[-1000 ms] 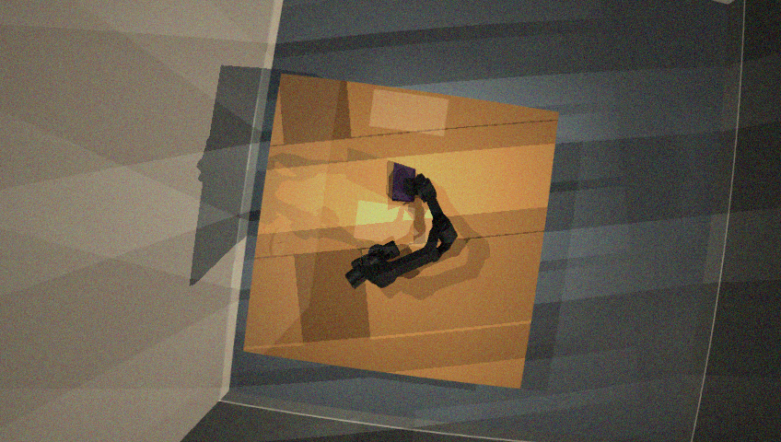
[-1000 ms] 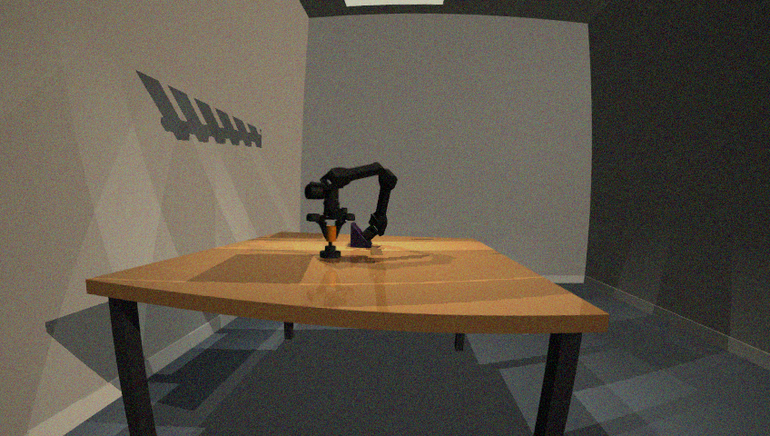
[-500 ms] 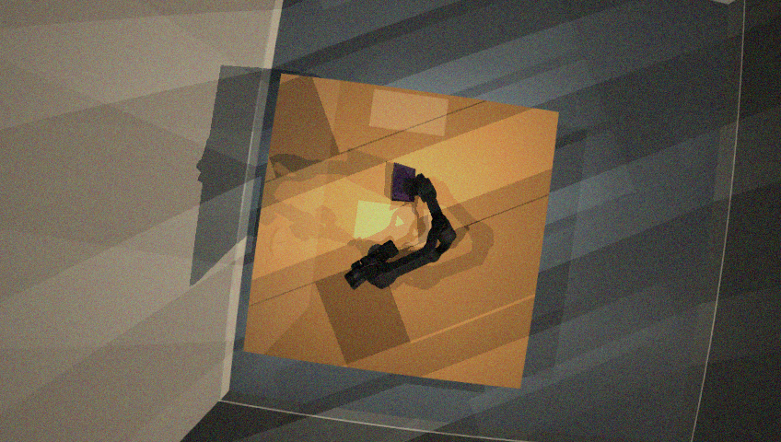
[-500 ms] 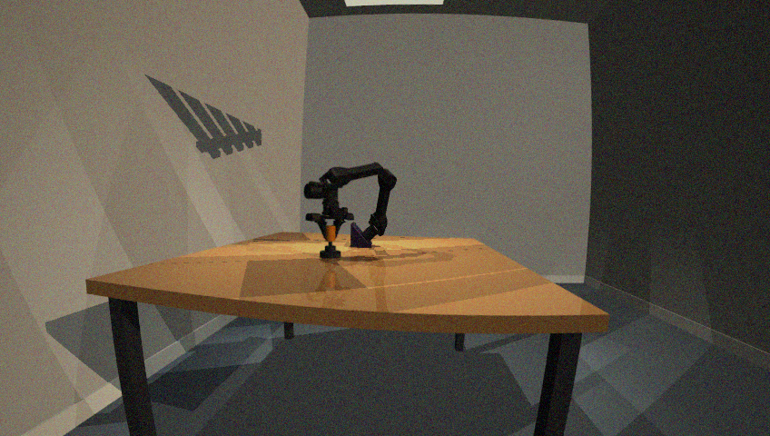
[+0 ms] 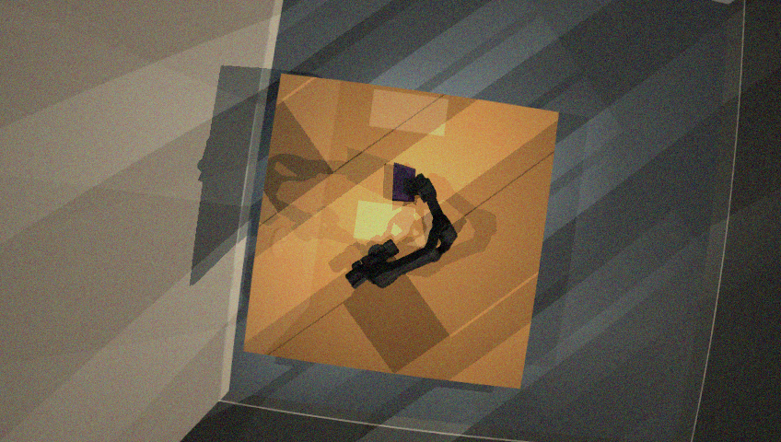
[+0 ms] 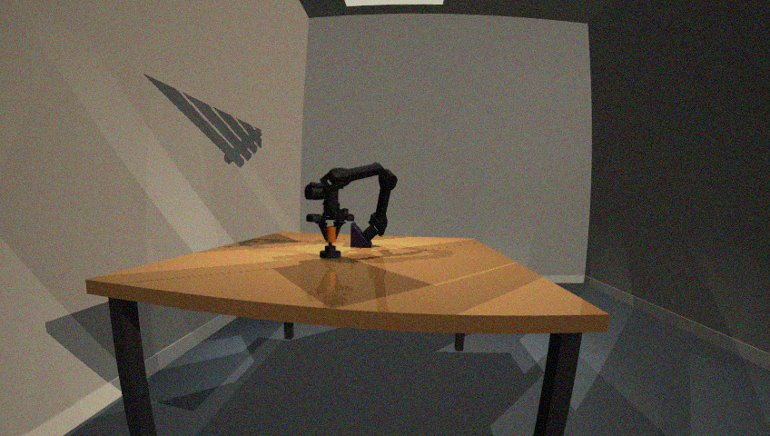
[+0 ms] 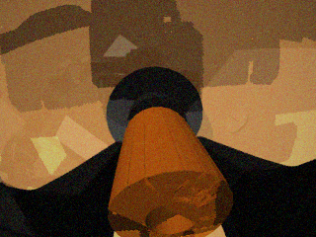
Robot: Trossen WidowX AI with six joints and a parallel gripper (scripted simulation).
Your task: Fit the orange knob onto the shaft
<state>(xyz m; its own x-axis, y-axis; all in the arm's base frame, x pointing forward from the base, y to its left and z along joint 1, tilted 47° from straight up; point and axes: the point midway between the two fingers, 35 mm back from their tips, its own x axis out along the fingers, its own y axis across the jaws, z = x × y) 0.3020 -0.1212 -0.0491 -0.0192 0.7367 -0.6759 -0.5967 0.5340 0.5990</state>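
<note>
My gripper tip is 2 cm below the orange knob. Round my gripper tip: dark round pedestal 4 cm below.
</note>
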